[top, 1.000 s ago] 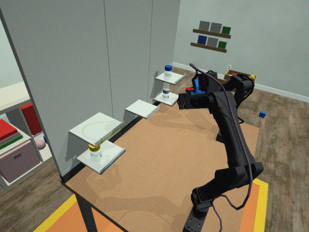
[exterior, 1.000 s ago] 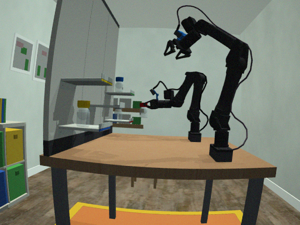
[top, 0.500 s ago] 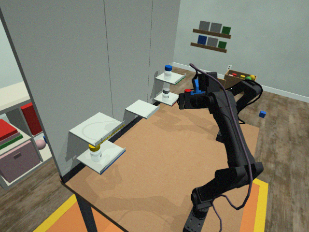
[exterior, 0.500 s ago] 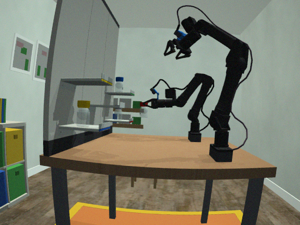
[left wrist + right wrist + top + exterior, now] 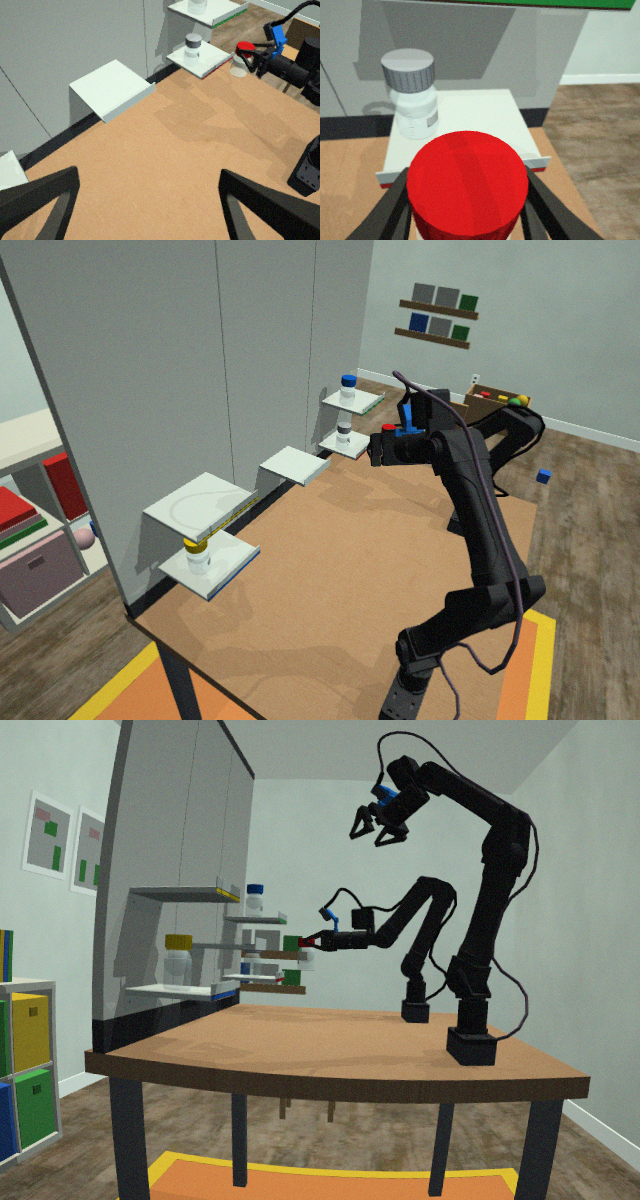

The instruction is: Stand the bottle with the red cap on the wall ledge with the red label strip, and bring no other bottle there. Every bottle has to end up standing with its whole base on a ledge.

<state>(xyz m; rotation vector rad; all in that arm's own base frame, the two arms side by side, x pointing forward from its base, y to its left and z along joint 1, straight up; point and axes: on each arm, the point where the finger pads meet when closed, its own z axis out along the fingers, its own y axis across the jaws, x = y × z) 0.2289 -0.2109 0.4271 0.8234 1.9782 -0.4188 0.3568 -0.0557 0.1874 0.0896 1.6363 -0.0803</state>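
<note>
My right hand is 17 cm short of the grey-capped bottle, 7 cm above it and 3 cm to the right of it. The rest, counted from my right hand: red-capped bottle (5 cm below); blue-capped bottle (17 cm ahead, 12 cm above, 3 cm to the left); grey wall panel (36 cm to the left, 30 cm ahead, 21 cm above).
</note>
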